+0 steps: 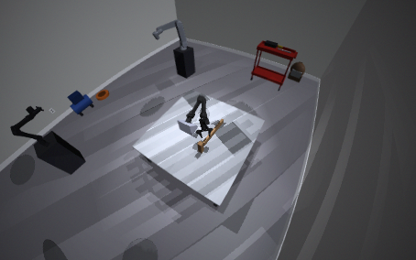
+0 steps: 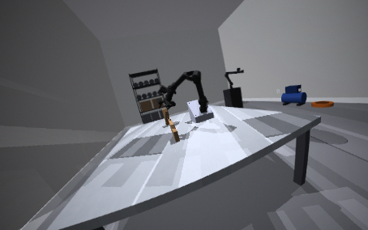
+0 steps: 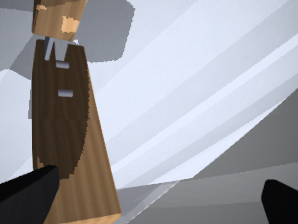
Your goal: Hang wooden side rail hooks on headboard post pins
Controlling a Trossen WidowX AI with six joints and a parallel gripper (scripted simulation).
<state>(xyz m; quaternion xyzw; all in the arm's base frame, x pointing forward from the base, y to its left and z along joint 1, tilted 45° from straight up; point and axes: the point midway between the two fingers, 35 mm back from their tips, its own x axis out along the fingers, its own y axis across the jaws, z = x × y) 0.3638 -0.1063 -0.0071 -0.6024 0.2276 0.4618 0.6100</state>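
The wooden headboard post is 1 cm behind my gripper tip, 9 cm to the right of it and 10 cm below it.
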